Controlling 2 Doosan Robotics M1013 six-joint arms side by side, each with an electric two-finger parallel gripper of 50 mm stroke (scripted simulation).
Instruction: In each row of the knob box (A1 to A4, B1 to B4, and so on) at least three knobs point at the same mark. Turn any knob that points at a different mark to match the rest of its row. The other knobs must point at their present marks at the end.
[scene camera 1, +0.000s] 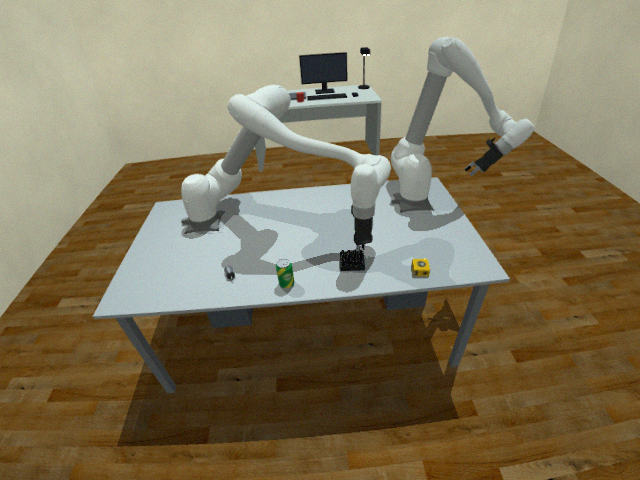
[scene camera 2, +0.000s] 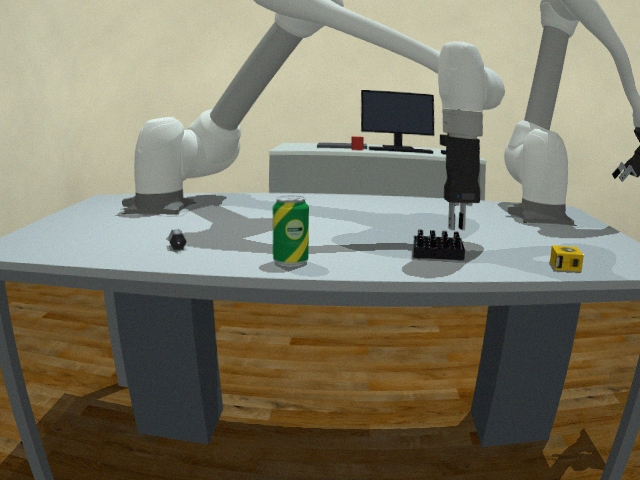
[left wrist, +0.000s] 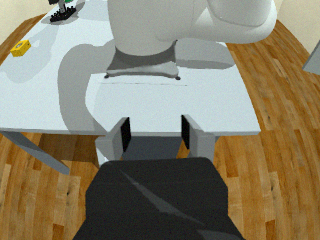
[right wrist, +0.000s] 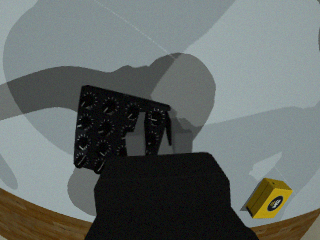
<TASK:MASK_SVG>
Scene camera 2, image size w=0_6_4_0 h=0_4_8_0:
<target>my right gripper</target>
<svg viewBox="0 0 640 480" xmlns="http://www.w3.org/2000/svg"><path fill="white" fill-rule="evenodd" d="M446 147L447 180L444 186L444 199L449 202L448 228L455 230L455 206L460 206L458 228L465 230L466 205L472 206L472 203L480 202L480 187L478 183L480 150L461 150Z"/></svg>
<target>yellow block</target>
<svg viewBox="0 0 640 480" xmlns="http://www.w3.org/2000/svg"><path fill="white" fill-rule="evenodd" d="M552 245L550 262L555 270L582 271L584 255L577 247Z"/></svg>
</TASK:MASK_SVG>
